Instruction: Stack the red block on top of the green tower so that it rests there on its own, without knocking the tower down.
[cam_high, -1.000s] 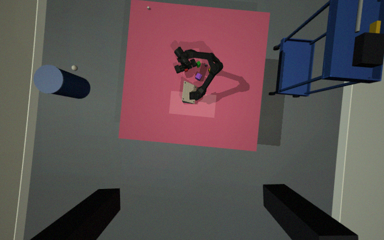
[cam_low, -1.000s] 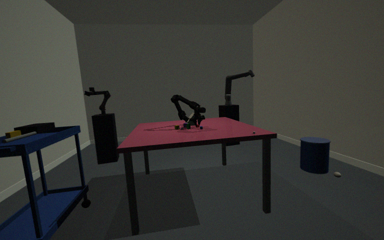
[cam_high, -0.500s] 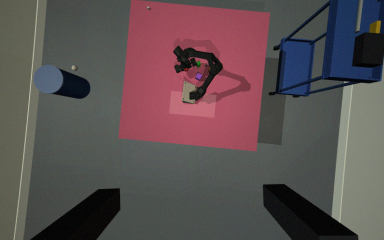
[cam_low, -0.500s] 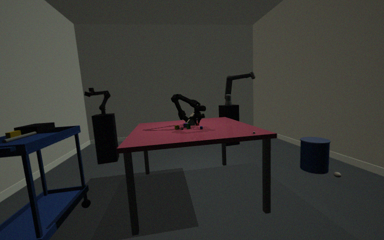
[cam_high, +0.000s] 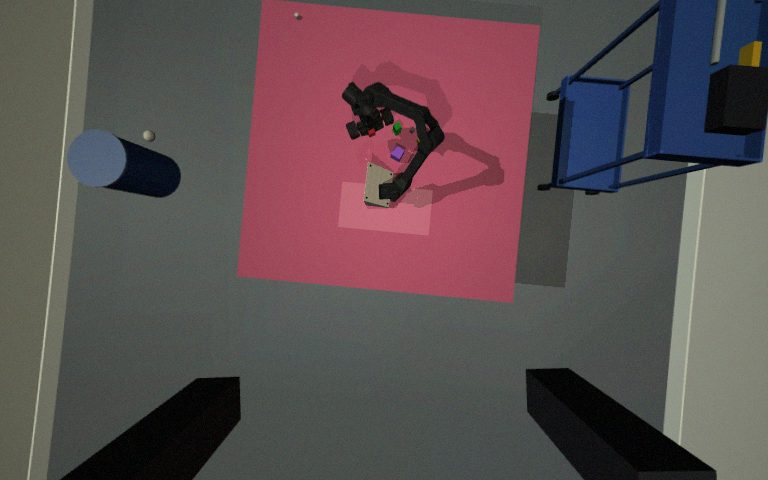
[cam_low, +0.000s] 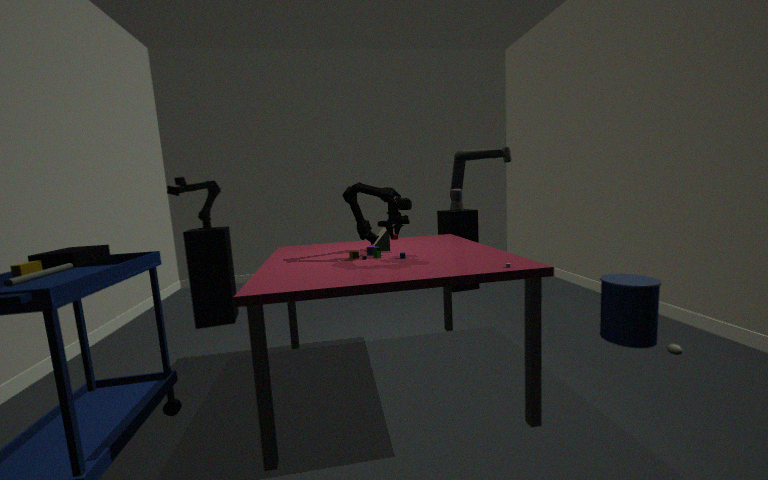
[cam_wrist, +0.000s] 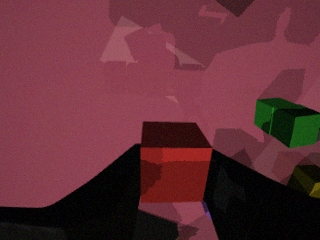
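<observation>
Now: the purple block 120 mm to the right of my gripper tip, 70 mm below it and 70 mm behind it. From my gripper tip the other things lie so: blue block 130 mm ahead, 80 mm below; then yellow block 230 mm to the right, 80 mm below, 20 mm behind; then red block 10 mm above.
</observation>
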